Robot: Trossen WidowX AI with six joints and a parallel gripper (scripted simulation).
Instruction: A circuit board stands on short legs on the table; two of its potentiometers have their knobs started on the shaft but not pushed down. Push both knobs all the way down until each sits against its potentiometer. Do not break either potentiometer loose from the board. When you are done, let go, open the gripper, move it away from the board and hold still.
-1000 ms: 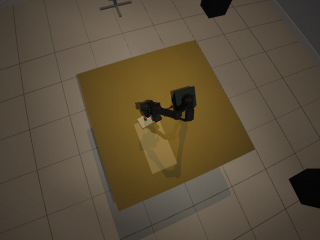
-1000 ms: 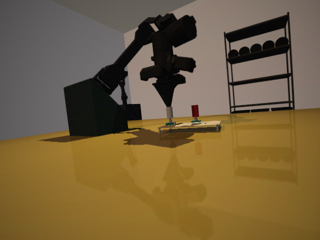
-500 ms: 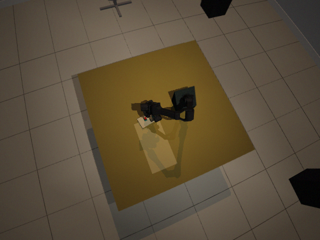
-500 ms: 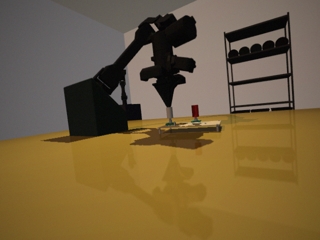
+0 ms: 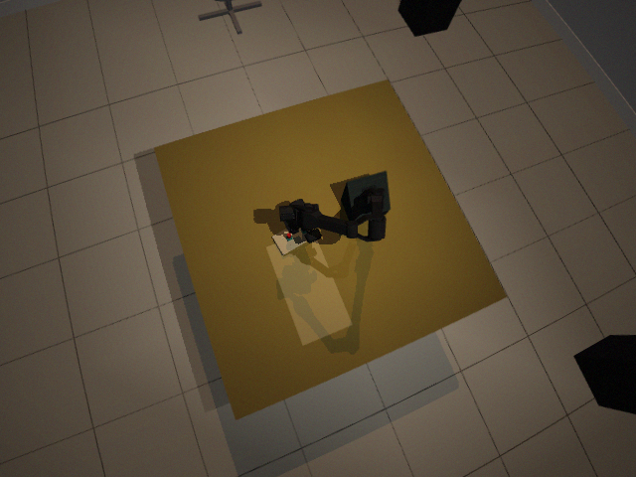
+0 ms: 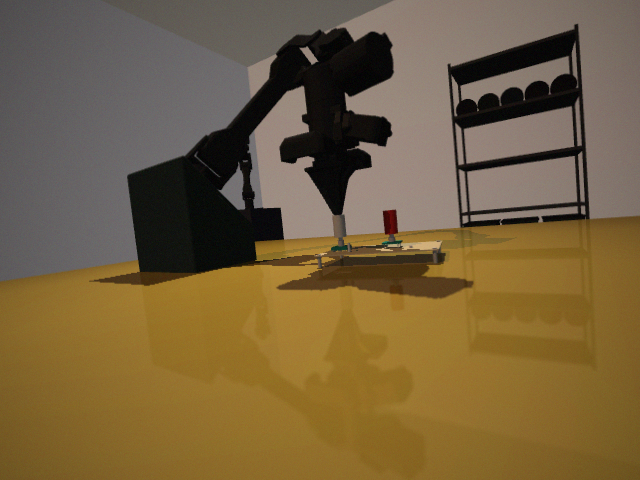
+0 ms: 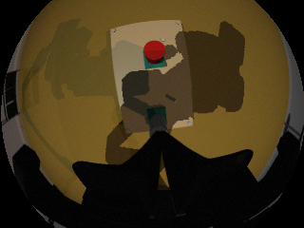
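My gripper tip is now 2 cm above the white knob. Also, from my gripper tip: red knob 8 cm ahead, 2 cm below, 1 cm to the left.
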